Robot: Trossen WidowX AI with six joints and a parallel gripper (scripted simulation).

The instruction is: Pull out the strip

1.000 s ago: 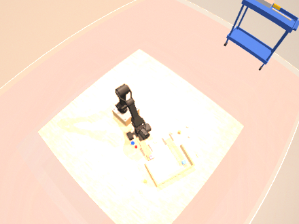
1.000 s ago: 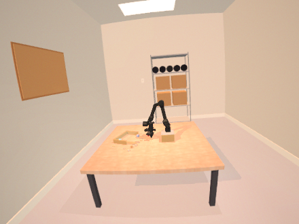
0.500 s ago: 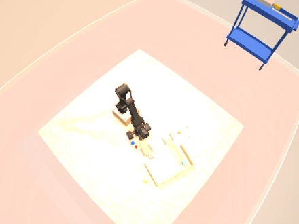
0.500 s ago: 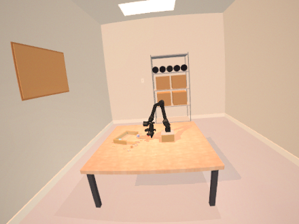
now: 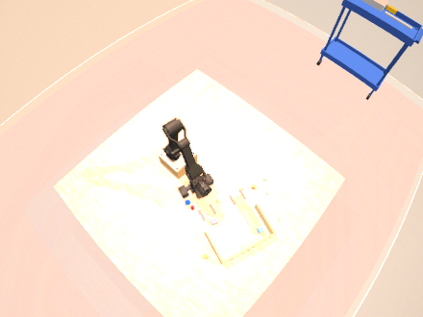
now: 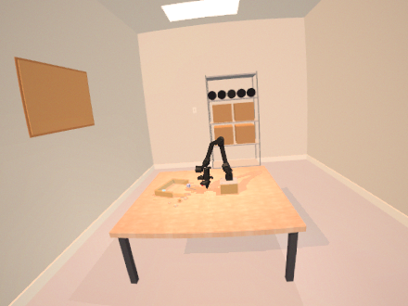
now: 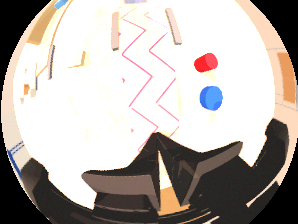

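My gripper tip is 180 mm short of the labelled cube, 70 mm to the left of it and 20 mm below it.
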